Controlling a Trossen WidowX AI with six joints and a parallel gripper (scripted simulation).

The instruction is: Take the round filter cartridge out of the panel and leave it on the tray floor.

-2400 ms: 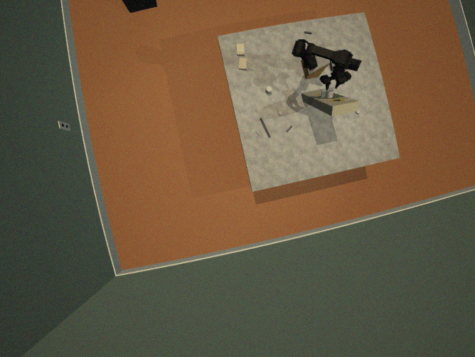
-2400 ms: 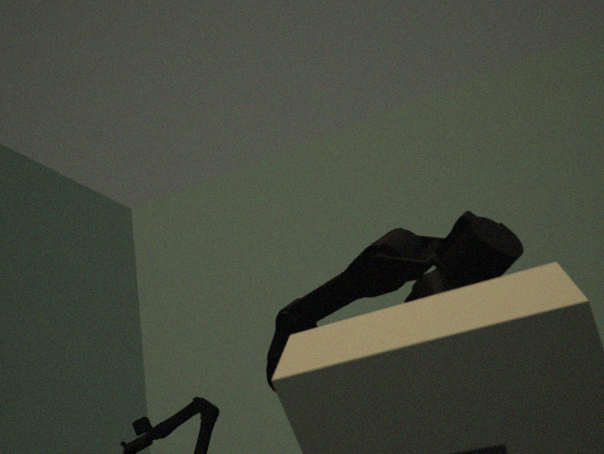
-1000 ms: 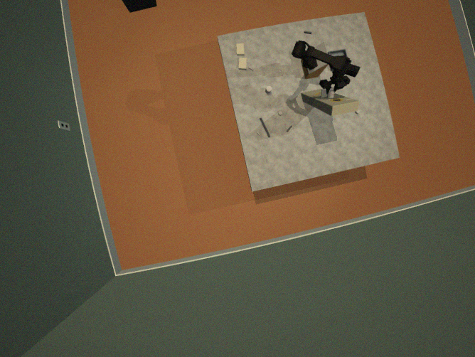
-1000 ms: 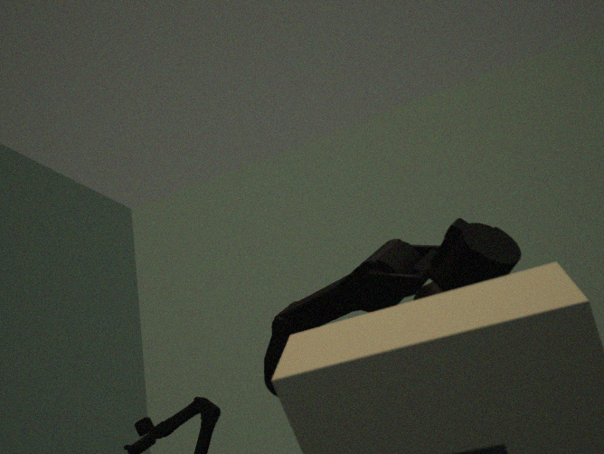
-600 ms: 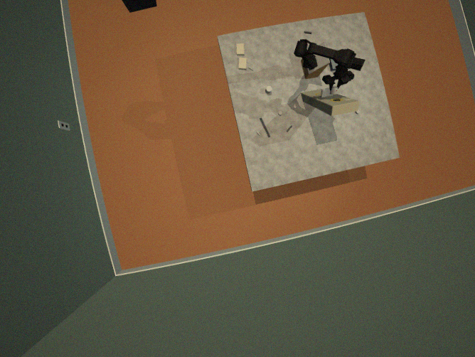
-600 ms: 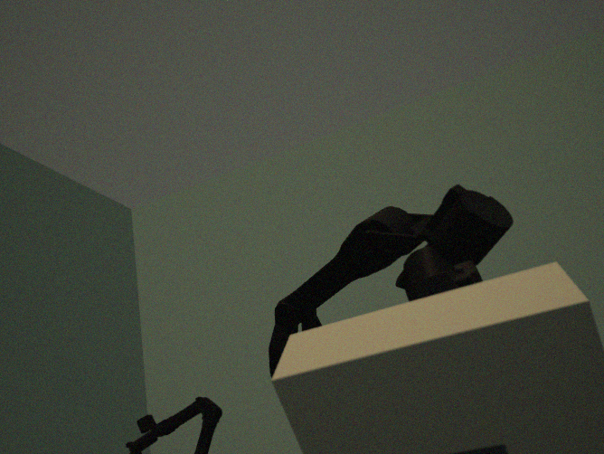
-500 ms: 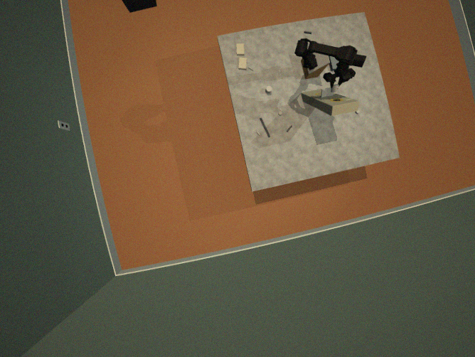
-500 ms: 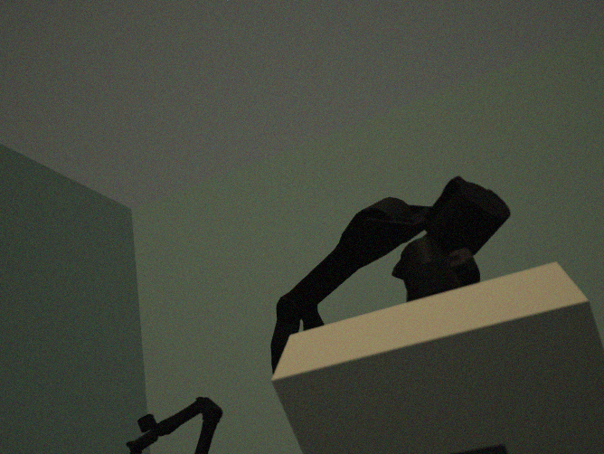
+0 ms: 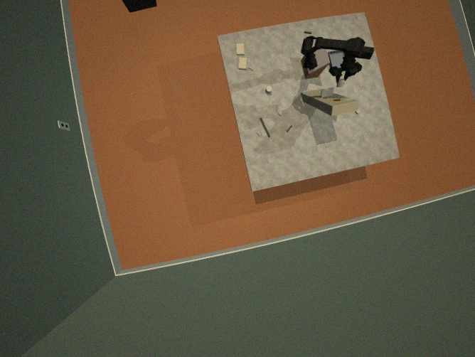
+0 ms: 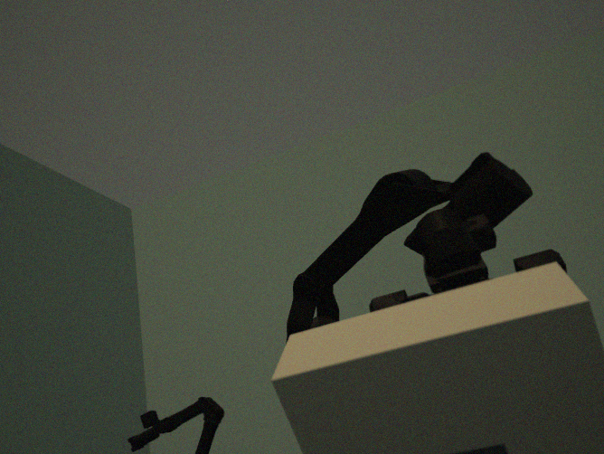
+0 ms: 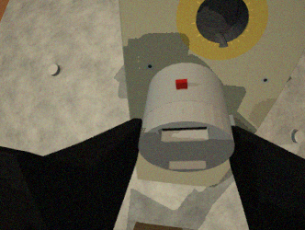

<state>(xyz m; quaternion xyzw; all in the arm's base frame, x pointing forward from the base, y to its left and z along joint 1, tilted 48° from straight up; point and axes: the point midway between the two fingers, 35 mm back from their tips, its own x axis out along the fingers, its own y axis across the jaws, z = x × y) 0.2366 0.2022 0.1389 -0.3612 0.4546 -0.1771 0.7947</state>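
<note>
The grey square tray is 31 cm below my gripper tip, 31 cm behind it and 25 cm to the left of it. Round my gripper tip: round filter cartridge: right at my gripper tip.
</note>
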